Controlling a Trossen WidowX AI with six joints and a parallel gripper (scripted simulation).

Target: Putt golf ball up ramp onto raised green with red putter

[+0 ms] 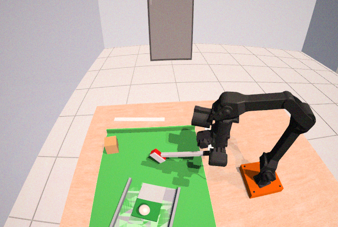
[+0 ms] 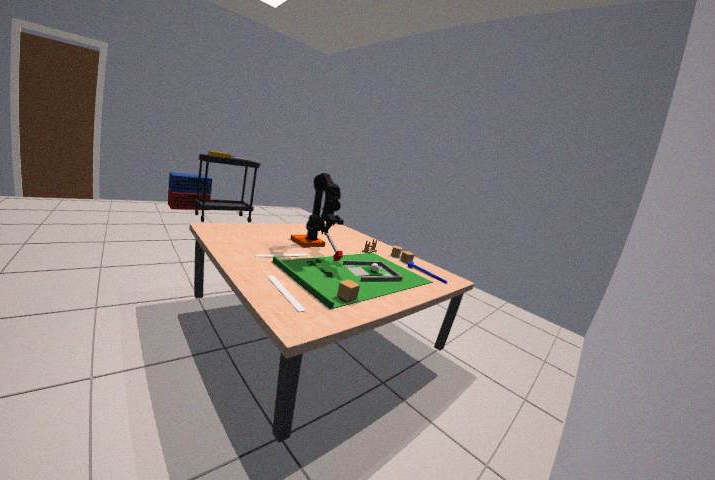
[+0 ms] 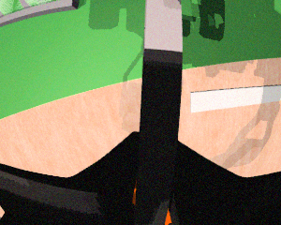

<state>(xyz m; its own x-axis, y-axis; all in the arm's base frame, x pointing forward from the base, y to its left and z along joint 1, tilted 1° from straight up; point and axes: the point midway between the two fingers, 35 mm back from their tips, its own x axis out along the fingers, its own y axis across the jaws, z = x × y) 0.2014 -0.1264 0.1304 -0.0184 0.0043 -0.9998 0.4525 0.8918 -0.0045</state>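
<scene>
My gripper tip is now 110 mm short of the red putter and 50 mm to the left of it. Round my gripper tip: white golf ball: 300 mm ahead, 100 mm below, 90 mm to the left; then green mat: 270 mm ahead, 130 mm below, 10 mm to the left; then tan stand: 420 mm to the left, 90 mm below, 70 mm ahead.
</scene>
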